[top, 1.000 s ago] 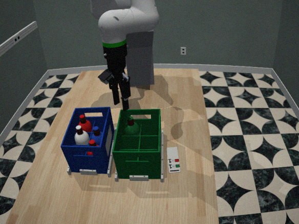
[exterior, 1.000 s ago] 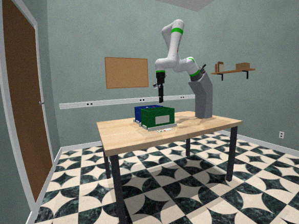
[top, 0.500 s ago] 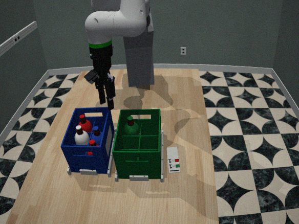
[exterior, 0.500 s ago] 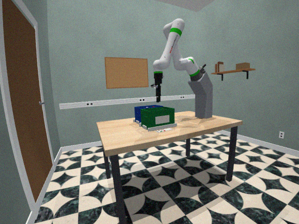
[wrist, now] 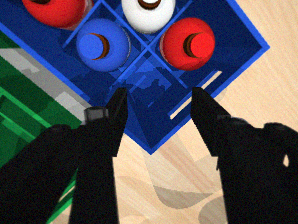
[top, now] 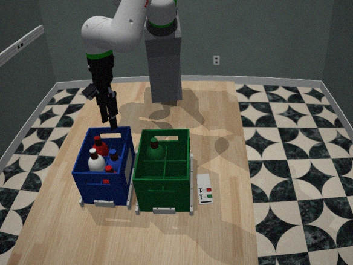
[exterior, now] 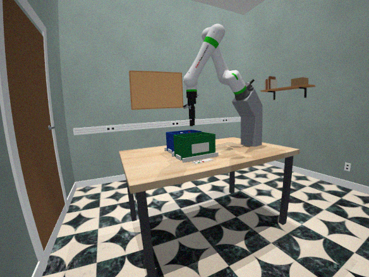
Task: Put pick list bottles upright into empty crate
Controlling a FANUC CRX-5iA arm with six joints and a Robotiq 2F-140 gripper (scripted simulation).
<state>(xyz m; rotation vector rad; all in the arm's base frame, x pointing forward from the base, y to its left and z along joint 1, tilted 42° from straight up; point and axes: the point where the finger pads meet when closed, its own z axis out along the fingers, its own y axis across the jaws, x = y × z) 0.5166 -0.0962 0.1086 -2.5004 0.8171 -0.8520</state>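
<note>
Now: the red-label bottle 17 cm below my hand, 7 cm to the right of it and 1 cm ahead of it. Also, from my hand: blue bottle 17 cm below, 8 cm ahead, 4 cm to the left; white bottle 17 cm below, 9 cm ahead, 5 cm to the right; blue crate 17 cm below, 8 cm ahead, 1 cm to the right.
</note>
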